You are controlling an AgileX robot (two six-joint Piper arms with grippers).
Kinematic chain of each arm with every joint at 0, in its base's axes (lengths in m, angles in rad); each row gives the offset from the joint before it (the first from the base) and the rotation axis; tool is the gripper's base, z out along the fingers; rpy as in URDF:
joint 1: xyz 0 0 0.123 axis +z
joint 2: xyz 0 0 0 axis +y
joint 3: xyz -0.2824 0 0.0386 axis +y
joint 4: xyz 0.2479 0 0.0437 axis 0.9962 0 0.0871
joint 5: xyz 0 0 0 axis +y
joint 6: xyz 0.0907 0 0.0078 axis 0.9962 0 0.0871
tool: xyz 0 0 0 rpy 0 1.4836 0
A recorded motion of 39 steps. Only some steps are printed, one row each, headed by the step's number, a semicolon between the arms.
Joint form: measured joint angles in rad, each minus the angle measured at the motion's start. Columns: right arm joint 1, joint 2, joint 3, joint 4, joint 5, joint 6; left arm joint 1, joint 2, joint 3, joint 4, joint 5, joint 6.
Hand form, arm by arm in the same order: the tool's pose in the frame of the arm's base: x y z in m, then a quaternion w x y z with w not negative. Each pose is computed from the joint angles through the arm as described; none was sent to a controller.
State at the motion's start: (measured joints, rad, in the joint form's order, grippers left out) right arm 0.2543 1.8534 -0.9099 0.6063 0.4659 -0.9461; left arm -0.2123 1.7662 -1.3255 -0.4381 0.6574 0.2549
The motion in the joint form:
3: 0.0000 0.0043 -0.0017 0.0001 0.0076 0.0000; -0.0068 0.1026 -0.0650 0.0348 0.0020 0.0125
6: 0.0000 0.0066 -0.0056 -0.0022 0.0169 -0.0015; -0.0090 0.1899 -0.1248 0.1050 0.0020 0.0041
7: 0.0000 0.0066 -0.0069 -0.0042 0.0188 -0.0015; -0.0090 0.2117 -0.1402 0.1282 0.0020 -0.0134
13: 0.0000 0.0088 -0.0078 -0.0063 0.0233 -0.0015; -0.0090 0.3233 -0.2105 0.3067 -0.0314 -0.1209
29: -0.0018 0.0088 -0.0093 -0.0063 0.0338 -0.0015; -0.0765 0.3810 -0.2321 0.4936 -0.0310 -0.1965
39: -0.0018 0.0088 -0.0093 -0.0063 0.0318 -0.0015; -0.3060 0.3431 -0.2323 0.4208 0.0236 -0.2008
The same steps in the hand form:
3: 0.3080 0.1046 0.1238 0.16332 -0.33085 0.92187 0.11842; 0.3924 -0.1098 0.2314 0.25578 0.11020 0.94814 -0.15316
6: 0.3081 0.1050 0.1237 0.16026 -0.33348 0.92123 0.12021; 0.4098 -0.1109 0.2108 0.24295 0.12811 0.95326 -0.12590
7: 0.3083 0.1050 0.1239 0.15997 -0.33454 0.92090 0.12016; 0.4141 -0.1106 0.2055 0.23913 0.12686 0.95531 -0.11873
13: 0.3081 0.1051 0.1233 0.15736 -0.33579 0.92079 0.12092; 0.4369 -0.1055 0.1755 0.23405 0.12941 0.96169 -0.06025
29: 0.3077 0.1049 0.1235 0.15395 -0.33606 0.92091 0.12361; 0.4375 -0.1269 0.1549 0.22006 0.18655 0.95747 -0.00453
39: 0.3079 0.1048 0.1235 0.15476 -0.33587 0.92092 0.12305; 0.3899 -0.2235 0.1700 0.20392 0.27074 0.93919 -0.05513

